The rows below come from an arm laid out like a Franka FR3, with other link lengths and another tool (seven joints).
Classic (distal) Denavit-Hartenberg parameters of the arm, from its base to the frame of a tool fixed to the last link. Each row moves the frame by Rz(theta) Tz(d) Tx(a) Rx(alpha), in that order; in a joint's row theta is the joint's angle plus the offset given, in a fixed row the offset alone. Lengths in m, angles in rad.
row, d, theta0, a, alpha
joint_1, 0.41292, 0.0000, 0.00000, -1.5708
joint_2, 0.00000, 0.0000, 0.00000, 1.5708
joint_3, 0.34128, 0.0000, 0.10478, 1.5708
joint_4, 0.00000, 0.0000, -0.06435, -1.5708
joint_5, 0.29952, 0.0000, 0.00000, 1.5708
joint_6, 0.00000, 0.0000, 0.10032, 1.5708
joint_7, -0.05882, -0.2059, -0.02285, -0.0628
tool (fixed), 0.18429, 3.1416, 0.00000, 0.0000
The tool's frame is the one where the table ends.
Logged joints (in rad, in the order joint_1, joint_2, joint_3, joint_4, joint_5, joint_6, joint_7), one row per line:
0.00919 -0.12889 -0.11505 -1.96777 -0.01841 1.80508 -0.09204
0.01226 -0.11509 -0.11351 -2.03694 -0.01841 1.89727 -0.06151
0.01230 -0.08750 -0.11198 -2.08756 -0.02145 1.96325 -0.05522
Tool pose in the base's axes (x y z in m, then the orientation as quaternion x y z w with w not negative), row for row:
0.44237 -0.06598 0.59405 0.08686 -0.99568 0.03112 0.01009
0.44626 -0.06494 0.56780 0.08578 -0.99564 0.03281 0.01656
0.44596 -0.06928 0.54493 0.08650 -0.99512 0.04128 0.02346
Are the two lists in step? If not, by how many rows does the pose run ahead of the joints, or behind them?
The pose runs 1 row ahead of the joints: the pose in row i belongs to the joints in row i + 1.
